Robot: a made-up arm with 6 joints.
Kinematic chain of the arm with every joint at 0, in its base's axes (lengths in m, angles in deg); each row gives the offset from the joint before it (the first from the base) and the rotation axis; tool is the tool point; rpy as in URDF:
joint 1: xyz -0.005 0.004 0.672 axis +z
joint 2: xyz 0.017 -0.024 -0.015 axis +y
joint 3: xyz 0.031 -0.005 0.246 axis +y
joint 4: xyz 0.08 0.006 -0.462 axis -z
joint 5: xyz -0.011 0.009 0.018 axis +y
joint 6: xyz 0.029 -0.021 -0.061 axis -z
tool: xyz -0.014 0.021 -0.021 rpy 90 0 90
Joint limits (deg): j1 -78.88..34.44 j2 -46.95..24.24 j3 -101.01..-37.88 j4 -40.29..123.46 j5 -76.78..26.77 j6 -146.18..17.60
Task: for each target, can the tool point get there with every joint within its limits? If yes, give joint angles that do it. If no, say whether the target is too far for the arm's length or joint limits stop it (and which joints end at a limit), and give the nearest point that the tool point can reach.
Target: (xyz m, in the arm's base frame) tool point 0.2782 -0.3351 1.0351
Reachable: yes | joints -38.98 -23.18 -70.48 33.70 -40.24 -129.09
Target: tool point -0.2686 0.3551 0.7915
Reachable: no: joint limits stop it (at a limit: joint 1, joint 2, joint 3, joint 4, joint 5, joint 6) | nearest point 0.2310 0.2072 0.9357 | short by 0.541 m
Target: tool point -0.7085 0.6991 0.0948
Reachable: no: too far | nearest point 0.2510 0.2022 0.3744 | short by 1.116 m
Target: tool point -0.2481 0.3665 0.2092
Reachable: no: joint limits stop it (at a limit: joint 1, joint 2, joint 3, joint 5) | nearest point 0.2486 0.1955 0.3729 | short by 0.550 m
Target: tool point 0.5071 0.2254 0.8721
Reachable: yes | joints 25.15 -4.36 -75.39 29.35 8.80 -37.36
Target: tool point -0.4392 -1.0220 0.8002
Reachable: no: too far | nearest point 0.0244 -0.6437 0.8250 | short by 0.599 m
